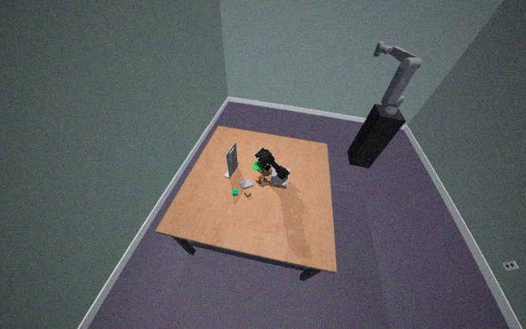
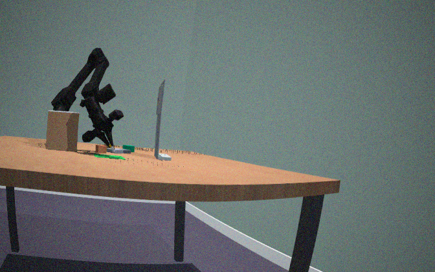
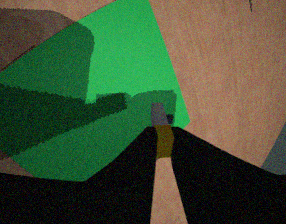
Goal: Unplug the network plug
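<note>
The green marked square lies 4 cm below my gripper tip and 1 cm behind it. Round my gripper tip: flat grey block (24 cm to the left, 6 cm ahead, 3 cm below); yellow network plug (1 cm ahead); upright grey panel (22 cm ahead, 14 cm to the left, 10 cm above).
</note>
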